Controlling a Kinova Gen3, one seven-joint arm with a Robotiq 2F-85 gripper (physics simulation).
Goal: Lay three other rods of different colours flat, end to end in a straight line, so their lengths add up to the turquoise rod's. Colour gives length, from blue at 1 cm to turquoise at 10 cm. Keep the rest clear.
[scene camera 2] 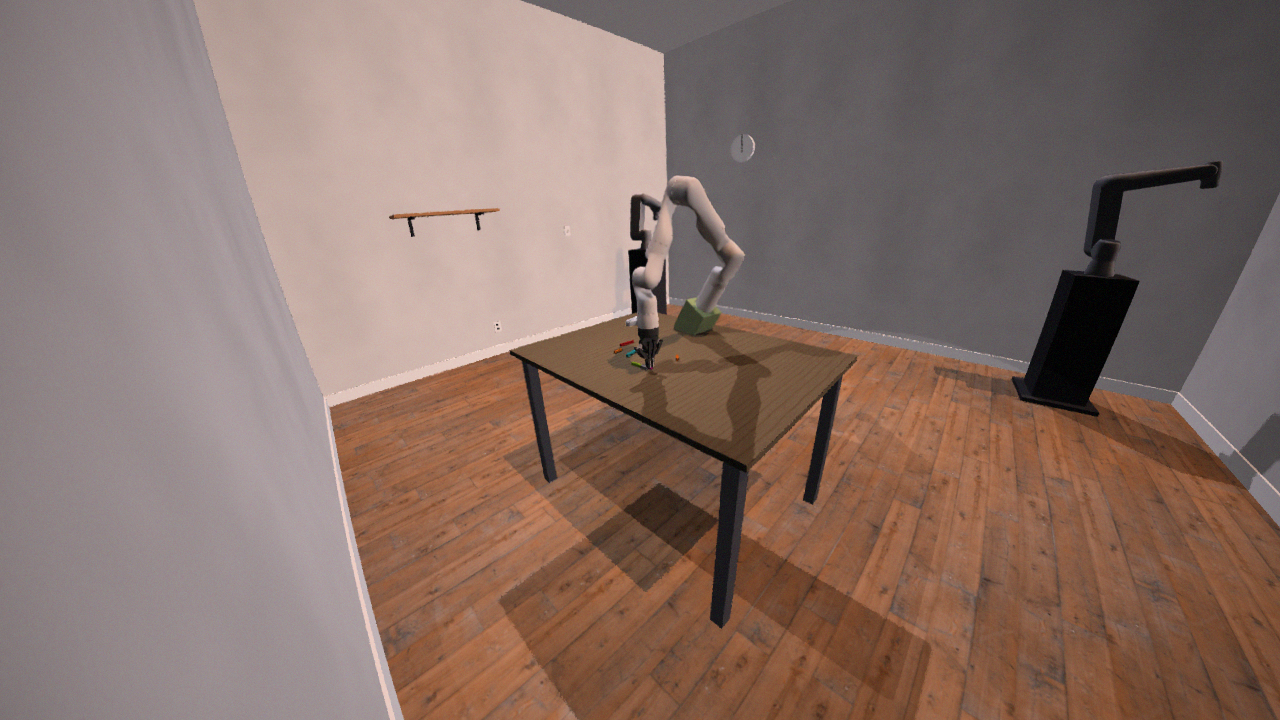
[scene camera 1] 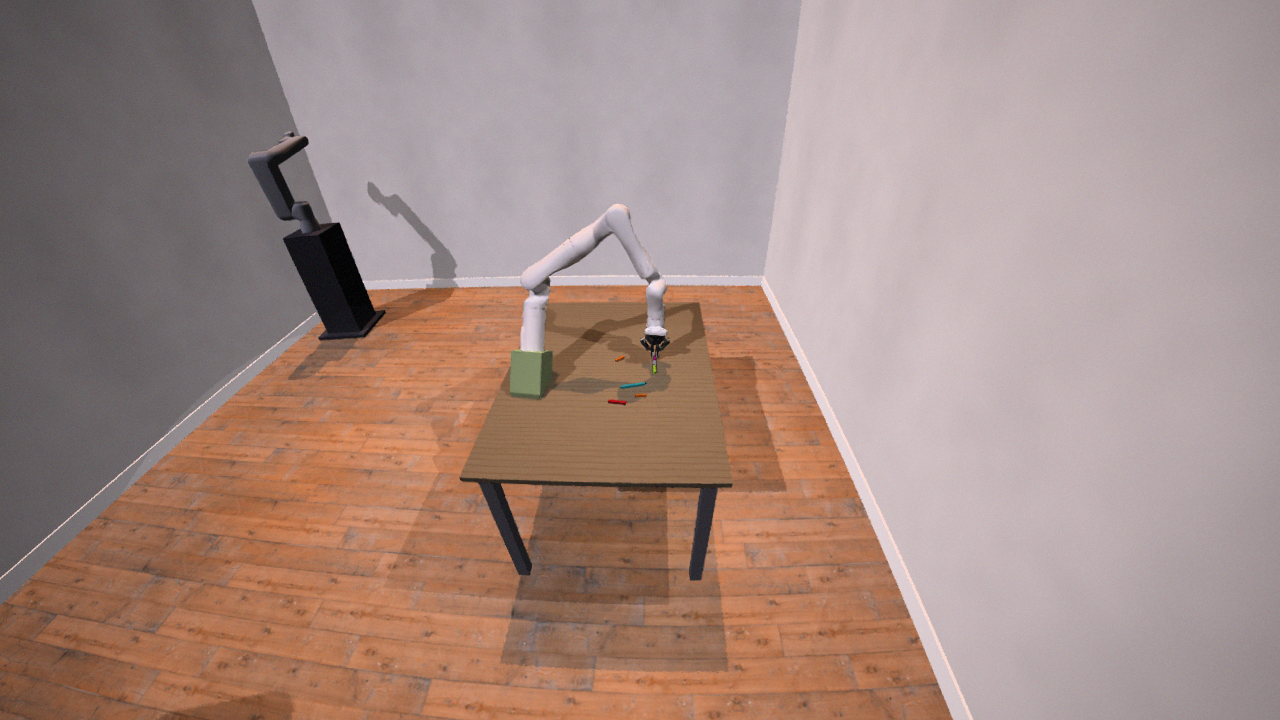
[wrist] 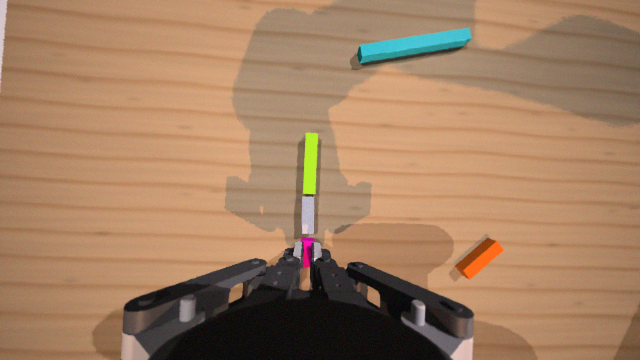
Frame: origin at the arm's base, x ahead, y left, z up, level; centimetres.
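Where they show: gripper, fingertip midpoint: point(scene camera 2: 650, 367) point(scene camera 1: 654, 357) point(wrist: 307, 254); arm's base, origin of the base link: point(scene camera 2: 704, 306) point(scene camera 1: 532, 350).
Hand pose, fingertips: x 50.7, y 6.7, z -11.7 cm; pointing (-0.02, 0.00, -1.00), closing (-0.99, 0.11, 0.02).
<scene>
Each offset is from my fingertips to the top centre of the thing.
My gripper point(scene camera 1: 655, 355) point(scene camera 2: 650, 365) point(wrist: 307, 254) is shut on a magenta rod @(dx +0.0, dy -0.2, dz +0.4 cm) point(wrist: 307, 245), which points along the same line as the light grey rod. In the wrist view a small gap shows between the magenta rod and the near end of the light grey rod @(dx -0.2, dy -3.0, dz -0.4 cm) point(wrist: 308, 215). The lime rod @(dx -0.7, dy -7.2, dz -0.4 cm) point(wrist: 310, 163) point(scene camera 1: 654, 368) point(scene camera 2: 638, 364) lies end to end with the light grey rod, in a straight line. The turquoise rod @(dx -10.4, dy -17.3, dz -0.4 cm) point(wrist: 415, 45) point(scene camera 1: 632, 385) lies apart, at upper right in the wrist view. The fingers hide part of the magenta rod; its height above the table is hard to tell.
An orange rod @(dx -15.2, dy +1.8, dz -0.4 cm) point(wrist: 479, 258) point(scene camera 1: 619, 359) point(scene camera 2: 677, 357) lies to the right of the gripper in the wrist view. Another orange rod @(dx -7.8, dy -23.7, dz -0.4 cm) point(scene camera 1: 640, 395) point(scene camera 2: 618, 351) and a red rod @(dx -17.2, dy -26.9, dz -0.4 cm) point(scene camera 1: 617, 402) point(scene camera 2: 626, 343) lie beyond the turquoise rod. The arm's green base block point(scene camera 1: 530, 374) stands at the table's left edge.
</scene>
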